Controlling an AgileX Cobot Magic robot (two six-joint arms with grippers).
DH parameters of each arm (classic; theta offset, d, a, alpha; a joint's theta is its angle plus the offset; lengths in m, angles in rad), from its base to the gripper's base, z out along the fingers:
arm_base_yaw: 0 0.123 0 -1.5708
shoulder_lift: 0.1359 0 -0.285 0
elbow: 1.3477 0 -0.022 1.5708
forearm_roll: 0 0.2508 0 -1.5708
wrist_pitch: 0 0 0.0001 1.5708
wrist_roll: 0 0.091 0 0
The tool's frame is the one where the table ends.
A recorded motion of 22 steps. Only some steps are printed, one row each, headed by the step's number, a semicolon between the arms.
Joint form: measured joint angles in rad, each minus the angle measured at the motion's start. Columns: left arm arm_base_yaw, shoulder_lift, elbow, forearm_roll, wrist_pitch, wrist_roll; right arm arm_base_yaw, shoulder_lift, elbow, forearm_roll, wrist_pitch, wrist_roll.
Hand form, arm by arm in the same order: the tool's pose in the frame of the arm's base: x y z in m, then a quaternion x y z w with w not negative. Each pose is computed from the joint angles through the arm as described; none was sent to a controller.
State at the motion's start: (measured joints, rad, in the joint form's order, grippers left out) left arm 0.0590 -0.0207 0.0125 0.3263 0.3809 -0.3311; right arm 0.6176 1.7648 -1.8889 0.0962 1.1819 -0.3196
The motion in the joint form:
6: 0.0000 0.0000 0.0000 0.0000 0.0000 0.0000; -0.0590 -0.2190 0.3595 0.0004 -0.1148 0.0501
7: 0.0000 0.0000 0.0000 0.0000 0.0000 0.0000; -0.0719 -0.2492 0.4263 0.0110 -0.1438 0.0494
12: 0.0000 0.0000 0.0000 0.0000 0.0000 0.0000; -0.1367 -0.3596 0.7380 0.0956 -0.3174 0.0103
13: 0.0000 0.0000 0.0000 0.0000 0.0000 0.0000; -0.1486 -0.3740 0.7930 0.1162 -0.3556 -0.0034
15: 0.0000 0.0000 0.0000 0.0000 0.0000 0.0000; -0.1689 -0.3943 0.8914 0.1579 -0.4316 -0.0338
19: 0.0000 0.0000 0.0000 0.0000 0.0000 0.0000; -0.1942 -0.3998 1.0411 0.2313 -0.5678 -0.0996
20: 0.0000 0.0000 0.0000 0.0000 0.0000 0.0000; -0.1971 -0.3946 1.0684 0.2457 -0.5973 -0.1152
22: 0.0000 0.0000 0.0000 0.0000 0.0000 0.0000; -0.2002 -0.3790 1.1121 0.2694 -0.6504 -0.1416
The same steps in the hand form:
6: 0.0508 0.0139 0.1776 -0.07018 0.79129 0.05722 0.60471; 0.2753 0.1812 0.3699 -0.37589 0.88114 0.08742 0.27324
7: 0.0508 0.0139 0.1776 -0.07018 0.79129 0.05722 0.60471; 0.2706 0.1741 0.3613 -0.36822 0.88529 0.08977 0.26949
12: 0.0508 0.0139 0.1776 -0.07018 0.79129 0.05722 0.60471; 0.2504 0.1456 0.3110 -0.33191 0.90112 0.10916 0.25671
13: 0.0508 0.0139 0.1776 -0.07018 0.79129 0.05722 0.60471; 0.2471 0.1410 0.3008 -0.32500 0.90331 0.11319 0.25612
15: 0.0508 0.0139 0.1776 -0.07018 0.79129 0.05722 0.60471; 0.2413 0.1335 0.2814 -0.31220 0.90678 0.12017 0.25661
19: 0.0508 0.0139 0.1776 -0.07018 0.79129 0.05722 0.60471; 0.2338 0.1239 0.2466 -0.29449 0.91192 0.12592 0.25657
20: 0.0508 0.0139 0.1776 -0.07018 0.79129 0.05722 0.60471; 0.2328 0.1226 0.2389 -0.29218 0.91287 0.12558 0.25600
22: 0.0508 0.0139 0.1776 -0.07018 0.79129 0.05722 0.60471; 0.2318 0.1208 0.2252 -0.28853 0.91475 0.12362 0.25437

